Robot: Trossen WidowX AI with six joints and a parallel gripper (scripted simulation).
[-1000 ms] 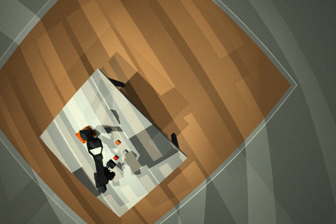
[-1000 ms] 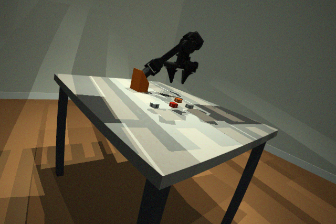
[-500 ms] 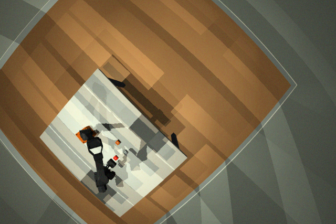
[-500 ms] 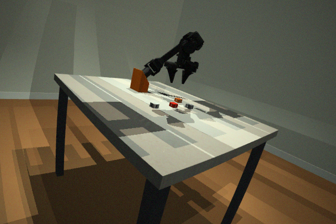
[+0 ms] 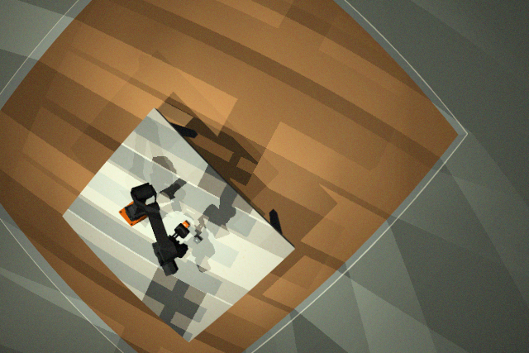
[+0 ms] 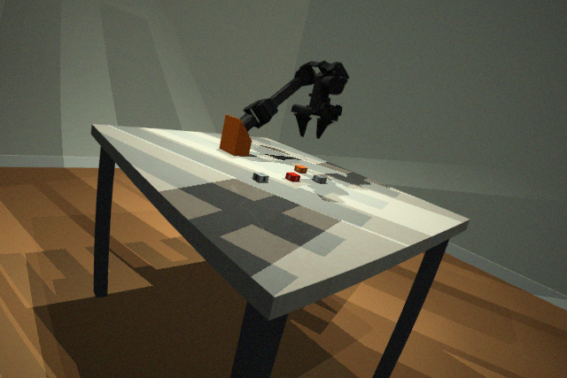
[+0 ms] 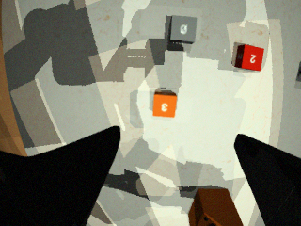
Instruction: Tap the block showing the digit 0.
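Right now my gripper tip is 9 cm short of the grey block and 12 cm above it. Round my gripper tip: orange block 1 cm behind, 12 cm below; white block 9 cm ahead, 23 cm to the right, 12 cm below; red block 8 cm ahead, 10 cm to the right, 12 cm below.
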